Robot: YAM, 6 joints.
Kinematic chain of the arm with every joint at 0, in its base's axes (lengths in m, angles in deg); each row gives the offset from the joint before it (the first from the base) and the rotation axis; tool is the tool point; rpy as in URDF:
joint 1: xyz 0 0 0.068 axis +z
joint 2: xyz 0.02 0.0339 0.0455 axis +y
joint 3: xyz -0.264 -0.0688 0 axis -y
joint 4: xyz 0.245 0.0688 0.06 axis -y
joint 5: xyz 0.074 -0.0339 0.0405 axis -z
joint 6: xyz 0.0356 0 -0.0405 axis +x
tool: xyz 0 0 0 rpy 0 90 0
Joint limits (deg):
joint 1: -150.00..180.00
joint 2: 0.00..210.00
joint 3: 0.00..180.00
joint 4: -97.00..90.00
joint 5: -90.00..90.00
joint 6: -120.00..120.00
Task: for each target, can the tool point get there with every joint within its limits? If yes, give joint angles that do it. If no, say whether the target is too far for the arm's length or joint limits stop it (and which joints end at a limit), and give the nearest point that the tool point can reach.
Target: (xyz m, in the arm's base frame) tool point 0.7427 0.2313 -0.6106
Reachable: no: too far | nearest point 0.4676 0.1456 -0.2883 | short by 0.432 m
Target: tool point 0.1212 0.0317 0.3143
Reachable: yes | joints 28.71 37.84 45.60 -43.23 58.65 -17.77
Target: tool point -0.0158 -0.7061 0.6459
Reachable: no: too far | nearest point -0.0115 -0.5144 0.4971 | short by 0.243 m
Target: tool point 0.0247 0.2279 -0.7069
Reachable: no: too far | nearest point 0.0257 0.2371 -0.3802 | short by 0.327 m
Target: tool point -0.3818 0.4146 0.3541
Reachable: yes | joints 130.21 150.27 143.82 57.10 -42.25 7.50
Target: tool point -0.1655 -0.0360 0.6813
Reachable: yes | joints 20.46 76.41 163.67 53.31 -42.58 3.43
